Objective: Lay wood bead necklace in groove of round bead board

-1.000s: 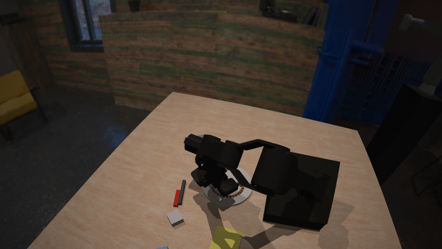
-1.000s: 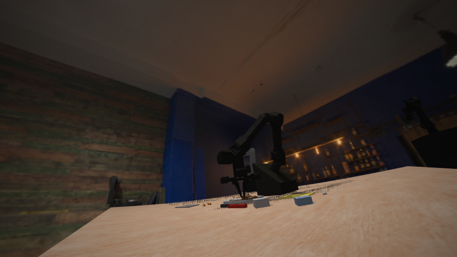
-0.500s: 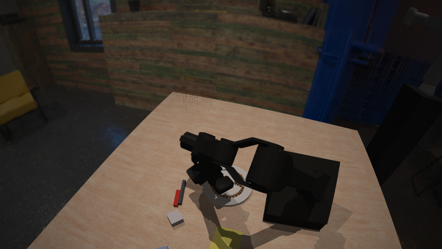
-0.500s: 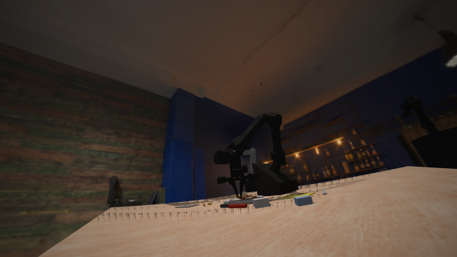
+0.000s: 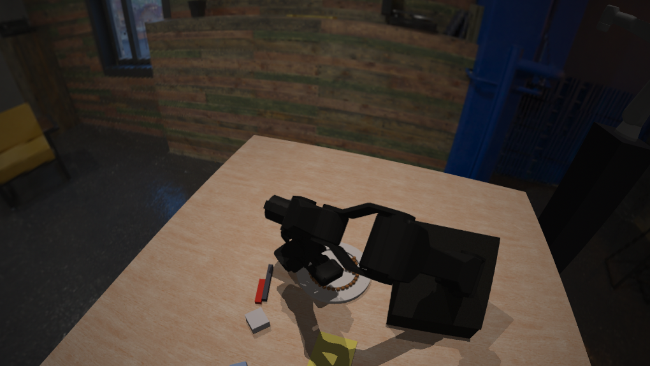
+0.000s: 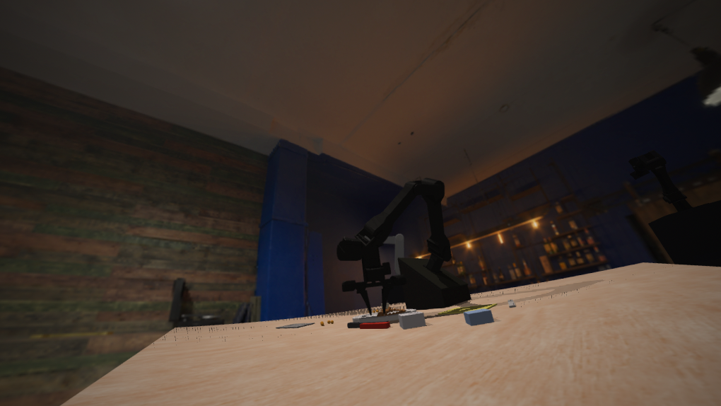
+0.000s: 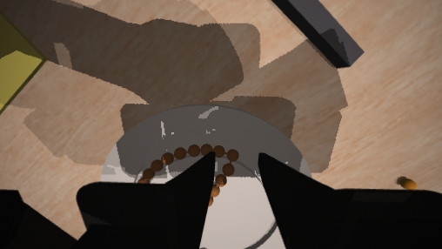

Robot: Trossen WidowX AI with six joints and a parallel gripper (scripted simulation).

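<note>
Now: gripper tip 60 mm past the round white bead board, 30 mm to the left of it and 10 mm above it. The rest, counted from my gripper tip: grey block 80 mm ahead, 170 mm to the left, 10 mm below; dark bar 100 mm ahead, 70 mm to the left, 10 mm below; yellow sheet 100 mm behind, 220 mm to the left, 20 mm below.
</note>
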